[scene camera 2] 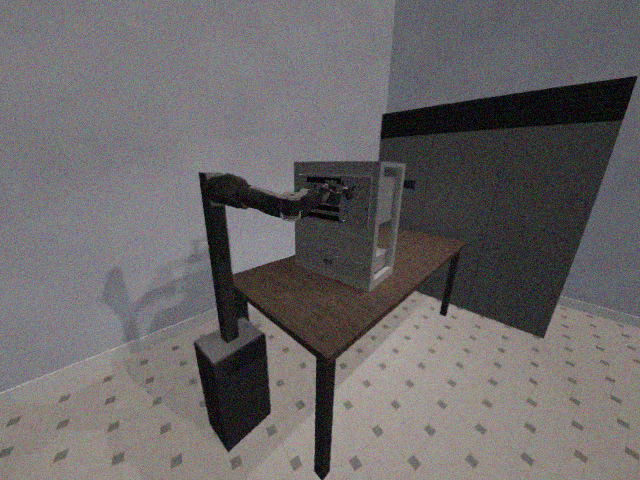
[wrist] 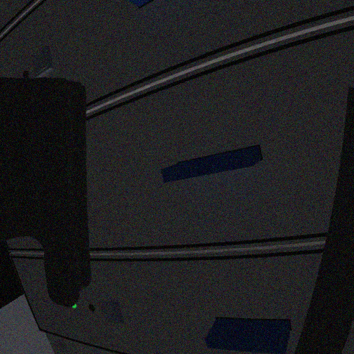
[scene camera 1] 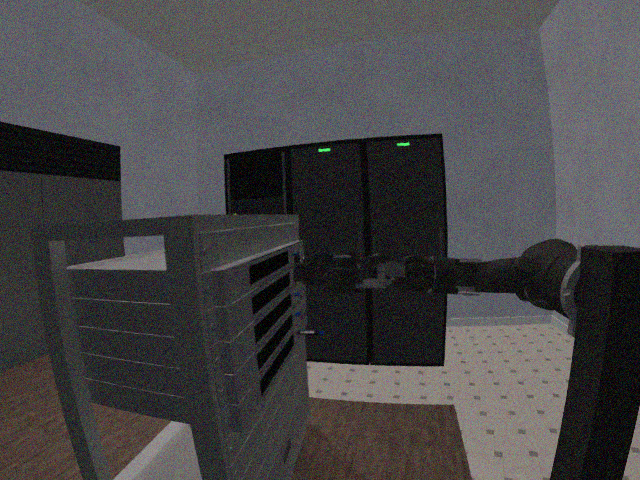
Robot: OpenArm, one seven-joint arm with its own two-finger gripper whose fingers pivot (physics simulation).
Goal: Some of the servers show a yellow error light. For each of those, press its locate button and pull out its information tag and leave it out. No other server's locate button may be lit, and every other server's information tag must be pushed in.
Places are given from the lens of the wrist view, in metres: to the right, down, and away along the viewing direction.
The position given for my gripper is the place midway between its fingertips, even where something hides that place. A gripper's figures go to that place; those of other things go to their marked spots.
my gripper point(wrist: 193, 212): 0.00, 0.01, 0.06
blue information tag point(wrist: 236, 159): 0.01, 0.00, 0.05
